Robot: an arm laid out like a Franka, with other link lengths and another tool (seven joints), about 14 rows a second.
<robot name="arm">
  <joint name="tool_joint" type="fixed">
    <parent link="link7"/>
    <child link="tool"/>
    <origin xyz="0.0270 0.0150 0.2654" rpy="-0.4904 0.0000 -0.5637"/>
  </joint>
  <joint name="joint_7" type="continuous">
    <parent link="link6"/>
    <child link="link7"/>
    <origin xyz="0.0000 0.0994 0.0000" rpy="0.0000 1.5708 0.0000"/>
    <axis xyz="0 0 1"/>
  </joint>
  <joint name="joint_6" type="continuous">
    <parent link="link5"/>
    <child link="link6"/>
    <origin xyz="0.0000 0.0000 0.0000" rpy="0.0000 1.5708 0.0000"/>
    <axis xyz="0 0 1"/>
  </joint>
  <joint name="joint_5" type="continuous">
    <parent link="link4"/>
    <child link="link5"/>
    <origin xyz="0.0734 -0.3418 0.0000" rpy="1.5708 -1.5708 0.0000"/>
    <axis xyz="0 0 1"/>
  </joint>
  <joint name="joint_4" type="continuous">
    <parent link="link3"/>
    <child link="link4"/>
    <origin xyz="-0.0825 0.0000 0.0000" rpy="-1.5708 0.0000 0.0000"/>
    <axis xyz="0 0 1"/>
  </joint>
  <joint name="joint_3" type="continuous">
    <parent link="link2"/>
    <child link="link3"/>
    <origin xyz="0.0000 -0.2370 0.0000" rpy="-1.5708 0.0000 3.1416"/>
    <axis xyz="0 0 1"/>
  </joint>
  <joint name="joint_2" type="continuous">
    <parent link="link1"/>
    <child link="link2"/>
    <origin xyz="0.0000 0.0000 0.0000" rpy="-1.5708 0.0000 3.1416"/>
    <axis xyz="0 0 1"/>
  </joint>
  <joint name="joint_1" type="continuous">
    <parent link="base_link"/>
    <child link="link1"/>
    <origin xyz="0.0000 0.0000 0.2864" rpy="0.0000 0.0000 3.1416"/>
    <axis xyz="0 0 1"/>
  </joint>
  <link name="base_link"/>
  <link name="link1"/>
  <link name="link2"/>
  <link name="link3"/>
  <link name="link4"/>
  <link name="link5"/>
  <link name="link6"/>
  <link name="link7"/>
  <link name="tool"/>
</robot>
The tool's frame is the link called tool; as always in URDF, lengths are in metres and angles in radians. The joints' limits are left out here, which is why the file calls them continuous.
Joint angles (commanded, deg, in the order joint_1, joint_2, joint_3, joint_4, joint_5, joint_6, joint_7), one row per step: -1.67, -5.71, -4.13, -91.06, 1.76, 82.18, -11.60; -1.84, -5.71, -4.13, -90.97, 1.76, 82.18, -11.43; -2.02, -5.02, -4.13, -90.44, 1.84, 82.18, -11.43; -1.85, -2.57, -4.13, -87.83, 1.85, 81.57, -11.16; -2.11, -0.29, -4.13, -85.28, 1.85, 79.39, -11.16; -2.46, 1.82, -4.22, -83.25, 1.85, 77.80, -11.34; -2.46, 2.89, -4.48, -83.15, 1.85, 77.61, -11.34; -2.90, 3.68, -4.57, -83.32, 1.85, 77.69, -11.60; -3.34, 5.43, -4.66, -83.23, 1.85, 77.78, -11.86; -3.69, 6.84, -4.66, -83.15, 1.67, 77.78, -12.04; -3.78, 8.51, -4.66, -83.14, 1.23, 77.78, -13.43; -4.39, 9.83, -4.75, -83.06, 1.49, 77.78, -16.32; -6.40, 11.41, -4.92, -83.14, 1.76, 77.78, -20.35; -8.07, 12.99, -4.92, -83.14, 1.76, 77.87, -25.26; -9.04, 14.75, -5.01, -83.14, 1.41, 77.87, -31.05; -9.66, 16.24, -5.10, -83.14, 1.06, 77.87, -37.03
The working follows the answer.
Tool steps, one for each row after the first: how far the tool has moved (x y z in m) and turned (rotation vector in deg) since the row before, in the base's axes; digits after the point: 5 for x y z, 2 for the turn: 0.00031, -0.00152, 0.00067, -0.02, -0.08, -0.34; 0.00245, -0.00138, -0.00188, 0.05, 0.15, -0.18; 0.00808, 0.00078, -0.00271, -0.14, 0.47, -0.09; -0.00013, -0.00201, -0.00443, 0.03, 1.91, -0.19; 0.00058, -0.00365, -0.00595, 0.05, 1.66, -0.21; 0.00035, -0.00222, -0.00887, 0.05, 1.16, -0.25; 0.00016, -0.00458, -0.00798, 0.08, 0.87, -0.28; 0.00146, -0.00473, -0.01458, 0.11, 1.56, -0.28; 0.00044, -0.00397, -0.01192, -0.07, 1.34, -0.18; -0.00071, -0.00264, -0.01469, -0.02, 1.66, 1.27; -0.00142, -0.00428, -0.01050, 1.03, 1.06, 2.09; -0.00434, -0.01678, -0.01357, 1.47, 1.36, 1.68; -0.00463, -0.01357, -0.01290, 1.61, 1.11, 3.01; -0.00597, -0.00976, -0.01435, 1.73, 1.34, 4.46; -0.00589, -0.00691, -0.01177, 1.93, 1.04, 4.94
Tool pose at each row, in the base's axes (x y z in m, rotation vector in deg; rounded; the steps above come from the unrounded poses): 0.48829, -0.01178, 0.36147, 74.03, 149.72, 38.91; 0.48860, -0.01329, 0.36214, 74.38, 149.38, 38.87; 0.49104, -0.01467, 0.36026, 74.72, 149.35, 38.83; 0.49912, -0.01389, 0.35755, 75.10, 149.65, 38.40; 0.49899, -0.01590, 0.35312, 76.64, 150.98, 37.49; 0.49957, -0.01955, 0.34717, 78.04, 152.10, 36.69; 0.49992, -0.02177, 0.33830, 79.16, 152.78, 36.13; 0.50007, -0.02635, 0.33032, 80.12, 153.21, 35.77; 0.50154, -0.03108, 0.31574, 81.56, 154.16, 35.06; 0.50198, -0.03505, 0.30382, 82.70, 155.02, 34.21; 0.50127, -0.03769, 0.28914, -81.62, -156.23, -33.06; 0.49985, -0.04198, 0.27863, -78.27, -155.84, -33.36; 0.49551, -0.05875, 0.26507, -75.43, -154.66, -33.97; 0.49088, -0.07232, 0.25217, -70.71, -154.17, -34.79; 0.48492, -0.08208, 0.23781, -63.97, -153.88, -35.35; 0.47903, -0.08899, 0.22604, -56.57, -153.63, -36.20

